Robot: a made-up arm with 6 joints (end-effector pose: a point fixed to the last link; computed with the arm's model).
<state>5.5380 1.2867 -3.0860 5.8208 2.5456 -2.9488</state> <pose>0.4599 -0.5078 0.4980 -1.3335 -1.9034 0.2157</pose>
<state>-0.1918 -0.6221 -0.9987 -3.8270 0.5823 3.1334</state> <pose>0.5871 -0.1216 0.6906 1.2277 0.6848 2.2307</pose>
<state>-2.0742 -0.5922 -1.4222 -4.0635 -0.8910 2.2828</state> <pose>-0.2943 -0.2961 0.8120 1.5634 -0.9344 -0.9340</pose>
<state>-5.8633 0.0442 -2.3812 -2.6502 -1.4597 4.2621</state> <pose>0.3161 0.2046 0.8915 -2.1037 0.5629 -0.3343</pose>
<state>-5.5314 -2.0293 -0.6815 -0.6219 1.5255 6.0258</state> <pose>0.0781 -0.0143 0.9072 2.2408 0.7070 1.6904</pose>
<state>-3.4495 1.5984 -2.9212 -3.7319 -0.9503 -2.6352</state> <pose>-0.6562 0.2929 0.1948 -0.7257 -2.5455 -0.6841</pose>
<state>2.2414 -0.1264 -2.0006 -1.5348 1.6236 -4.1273</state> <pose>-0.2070 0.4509 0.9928 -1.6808 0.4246 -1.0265</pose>
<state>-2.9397 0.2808 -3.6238 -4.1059 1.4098 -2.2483</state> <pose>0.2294 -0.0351 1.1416 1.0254 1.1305 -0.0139</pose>
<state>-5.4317 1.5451 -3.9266 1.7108 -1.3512 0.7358</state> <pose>0.3932 0.2532 0.7562 0.3392 1.4807 -0.3884</pose>
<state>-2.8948 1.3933 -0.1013 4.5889 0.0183 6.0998</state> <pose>0.4168 0.0161 0.0735 -1.7584 0.9645 -1.0857</pose>
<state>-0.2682 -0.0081 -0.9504 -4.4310 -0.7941 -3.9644</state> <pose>0.4858 -0.2764 0.3033 1.6498 1.4679 -0.4581</pose>
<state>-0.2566 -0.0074 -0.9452 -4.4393 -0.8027 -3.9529</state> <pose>0.4871 -0.2707 0.3019 1.6425 1.4690 -0.4620</pose>
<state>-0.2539 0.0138 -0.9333 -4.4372 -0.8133 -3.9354</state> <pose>0.4820 -0.2679 0.2852 1.6629 1.4767 -0.4848</pose>
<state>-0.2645 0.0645 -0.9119 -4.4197 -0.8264 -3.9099</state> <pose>0.4655 -0.2688 0.2475 1.7230 1.4922 -0.5374</pose>
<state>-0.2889 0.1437 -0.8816 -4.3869 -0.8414 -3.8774</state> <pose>0.4340 -0.2713 0.1919 1.8219 1.5099 -0.6236</pose>
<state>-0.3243 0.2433 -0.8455 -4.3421 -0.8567 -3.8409</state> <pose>0.3863 -0.2716 0.1282 1.9487 1.5208 -0.7403</pose>
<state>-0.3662 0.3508 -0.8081 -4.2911 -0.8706 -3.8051</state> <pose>0.3268 -0.2663 0.0680 2.0861 1.5182 -0.8769</pose>
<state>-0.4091 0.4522 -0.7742 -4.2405 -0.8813 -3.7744</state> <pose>0.2652 -0.2550 0.0201 2.2155 1.5010 -1.0153</pose>
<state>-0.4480 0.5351 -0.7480 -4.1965 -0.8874 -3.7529</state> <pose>0.2122 -0.2412 -0.0123 2.3225 1.4757 -1.1339</pose>
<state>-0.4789 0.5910 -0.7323 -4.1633 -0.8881 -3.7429</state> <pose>0.1755 -0.2298 -0.0308 2.4001 1.4513 -1.2134</pose>
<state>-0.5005 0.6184 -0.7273 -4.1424 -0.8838 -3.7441</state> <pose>0.1572 -0.2244 -0.0393 2.4487 1.4347 -1.2466</pose>
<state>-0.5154 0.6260 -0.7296 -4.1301 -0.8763 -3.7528</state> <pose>0.1515 -0.2243 -0.0421 2.4776 1.4256 -1.2464</pose>
